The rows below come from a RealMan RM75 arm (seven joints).
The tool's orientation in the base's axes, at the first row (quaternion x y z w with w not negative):
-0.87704, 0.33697, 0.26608, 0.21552
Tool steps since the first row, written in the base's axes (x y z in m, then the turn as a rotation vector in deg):
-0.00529, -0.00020, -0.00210, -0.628, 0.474, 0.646
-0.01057, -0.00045, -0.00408, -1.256, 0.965, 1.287
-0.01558, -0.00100, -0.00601, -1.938, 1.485, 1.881
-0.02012, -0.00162, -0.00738, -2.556, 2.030, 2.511
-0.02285, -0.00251, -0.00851, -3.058, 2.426, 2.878
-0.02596, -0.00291, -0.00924, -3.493, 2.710, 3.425
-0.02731, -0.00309, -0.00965, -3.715, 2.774, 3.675
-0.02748, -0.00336, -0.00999, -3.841, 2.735, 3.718
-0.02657, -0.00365, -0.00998, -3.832, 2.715, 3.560
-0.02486, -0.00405, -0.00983, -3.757, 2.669, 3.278
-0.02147, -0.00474, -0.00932, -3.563, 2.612, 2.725
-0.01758, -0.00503, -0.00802, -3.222, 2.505, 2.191
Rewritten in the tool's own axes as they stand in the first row. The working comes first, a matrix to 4 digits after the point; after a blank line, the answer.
The tool's axes in the first row as the columns of a matrix, in the base's axes (used below as rounded here):
0.6313, -0.7058, -0.3215
-0.4764, -0.6800, 0.5574
-0.6120, -0.1987, -0.7655

-0.00196, 0.00429, 0.00320, -1.018, -0.007, -0.028
-0.00396, 0.00858, 0.00627, -2.040, -0.025, -0.044
-0.00568, 0.01287, 0.00905, -3.082, -0.016, 0.011
-0.00741, 0.01677, 0.01121, -4.117, -0.075, 0.031
-0.00802, 0.01953, 0.01246, -4.848, -0.063, 0.132
-0.00935, 0.02214, 0.01380, -5.592, -0.058, 0.012
-0.00986, 0.02329, 0.01444, -5.916, 0.006, -0.073
-0.00963, 0.02367, 0.01461, -6.003, 0.112, -0.087
-0.00893, 0.02322, 0.01415, -5.891, 0.151, 0.020
-0.00775, 0.02225, 0.01326, -5.649, 0.185, 0.186
-0.00559, 0.02023, 0.01139, -5.161, 0.197, 0.515
-0.00379, 0.01742, 0.00899, -4.568, 0.135, 0.755

